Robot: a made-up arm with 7 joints. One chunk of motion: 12 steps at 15 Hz.
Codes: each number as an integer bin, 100 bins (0 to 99) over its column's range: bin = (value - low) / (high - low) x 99, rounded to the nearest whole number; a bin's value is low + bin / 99 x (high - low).
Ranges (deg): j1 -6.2..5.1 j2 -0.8..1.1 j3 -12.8..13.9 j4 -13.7..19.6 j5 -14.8..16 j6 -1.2..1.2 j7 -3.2..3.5
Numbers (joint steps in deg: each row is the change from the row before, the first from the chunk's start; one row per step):
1: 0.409 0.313 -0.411 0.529 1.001 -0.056 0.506
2: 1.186 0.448 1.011 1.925 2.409 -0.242 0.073
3: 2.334 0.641 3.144 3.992 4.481 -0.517 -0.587
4: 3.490 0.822 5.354 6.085 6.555 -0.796 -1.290
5: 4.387 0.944 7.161 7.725 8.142 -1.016 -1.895
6: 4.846 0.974 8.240 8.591 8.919 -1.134 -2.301
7: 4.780 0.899 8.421 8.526 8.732 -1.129 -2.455
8: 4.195 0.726 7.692 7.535 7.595 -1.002 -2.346
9: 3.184 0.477 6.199 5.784 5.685 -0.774 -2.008
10: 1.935 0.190 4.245 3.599 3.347 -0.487 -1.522
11: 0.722 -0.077 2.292 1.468 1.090 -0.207 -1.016
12: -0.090 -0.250 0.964 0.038 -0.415 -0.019 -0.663
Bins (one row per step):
1: 58 58 46 42 51 47 55
2: 65 65 51 46 55 40 48
3: 75 75 59 53 62 28 39
4: 85 85 67 59 69 17 28
5: 93 91 74 64 74 8 19
6: 97 92 78 66 76 3 13
7: 96 89 79 66 76 3 11
8: 91 80 76 63 72 8 13
9: 82 67 70 58 66 18 18
10: 71 52 63 51 58 29 25
11: 61 38 56 45 51 41 32
12: 54 29 51 41 46 49 37

